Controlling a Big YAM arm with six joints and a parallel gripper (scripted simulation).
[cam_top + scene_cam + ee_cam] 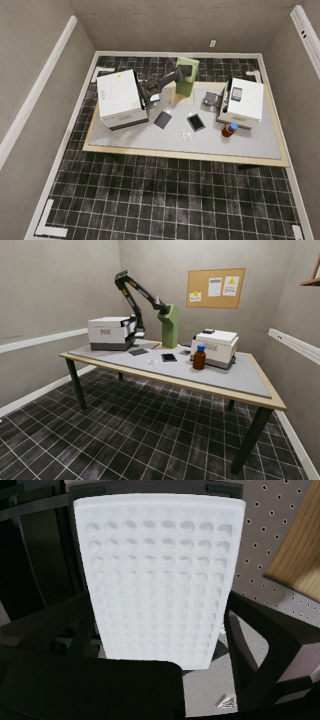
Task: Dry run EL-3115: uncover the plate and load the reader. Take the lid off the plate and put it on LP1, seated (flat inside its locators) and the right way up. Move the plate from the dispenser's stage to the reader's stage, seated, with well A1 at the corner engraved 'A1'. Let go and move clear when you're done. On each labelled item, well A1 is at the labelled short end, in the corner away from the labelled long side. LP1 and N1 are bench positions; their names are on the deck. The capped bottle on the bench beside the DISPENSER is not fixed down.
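My hand is right at the white well plate. Round my hand: brown capped bottle (690 mm to the left, 330 mm ahead, 30 mm below); then dark flat lid (420 mm to the left, 230 mm ahead, 120 mm below).
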